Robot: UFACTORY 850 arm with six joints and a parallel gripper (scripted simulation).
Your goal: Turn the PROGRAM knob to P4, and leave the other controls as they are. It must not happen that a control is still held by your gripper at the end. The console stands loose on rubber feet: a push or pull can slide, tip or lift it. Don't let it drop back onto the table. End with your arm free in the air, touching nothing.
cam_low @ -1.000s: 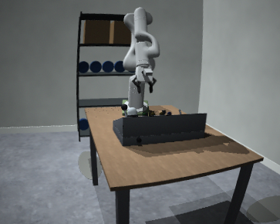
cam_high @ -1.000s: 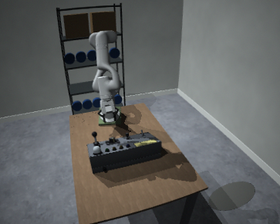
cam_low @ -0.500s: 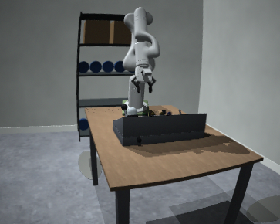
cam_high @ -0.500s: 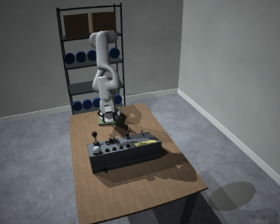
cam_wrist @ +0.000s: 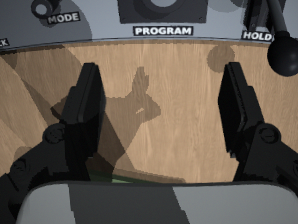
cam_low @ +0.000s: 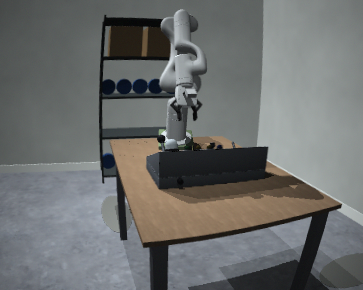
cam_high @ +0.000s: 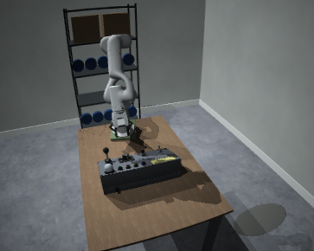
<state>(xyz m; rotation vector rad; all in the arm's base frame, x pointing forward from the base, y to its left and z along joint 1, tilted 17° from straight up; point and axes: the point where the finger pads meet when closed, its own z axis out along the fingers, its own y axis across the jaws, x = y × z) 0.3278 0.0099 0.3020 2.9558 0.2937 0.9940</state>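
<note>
Now: hand 7 cm short of the dark console, 7 cm to the right of it and 16 cm above it. The rest, counted from my hand: black ball-topped lever: 5 cm ahead, 12 cm to the right, 13 cm below; then mode knob: 3 cm ahead, 12 cm to the left, 14 cm below.
</note>
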